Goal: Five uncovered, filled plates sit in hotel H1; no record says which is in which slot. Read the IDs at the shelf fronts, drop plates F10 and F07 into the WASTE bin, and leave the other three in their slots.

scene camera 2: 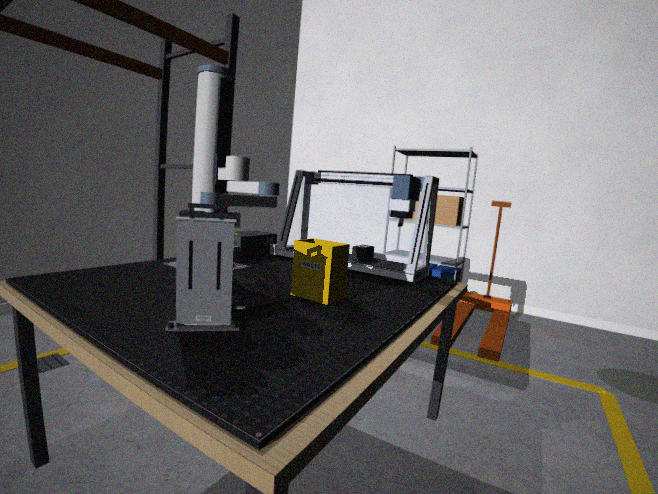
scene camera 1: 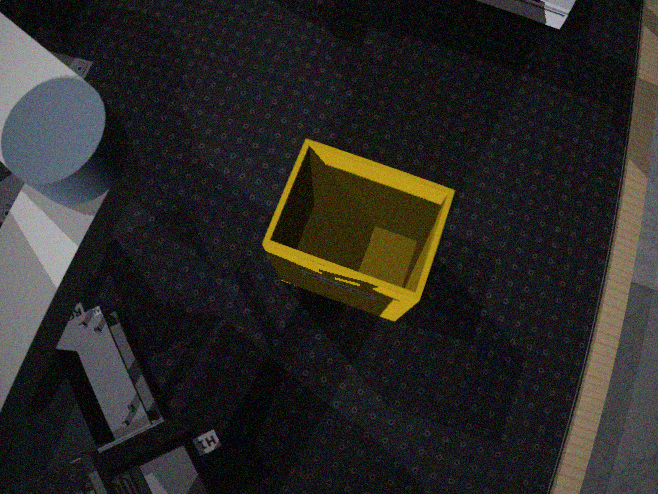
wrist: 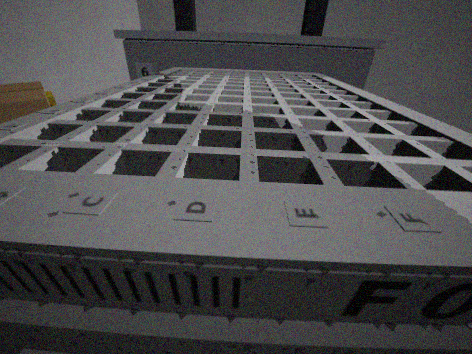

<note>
In view: a hotel H1 (scene camera 2: 203,299).
The hotel H1 shows as well in the wrist view (wrist: 350,65).
</note>
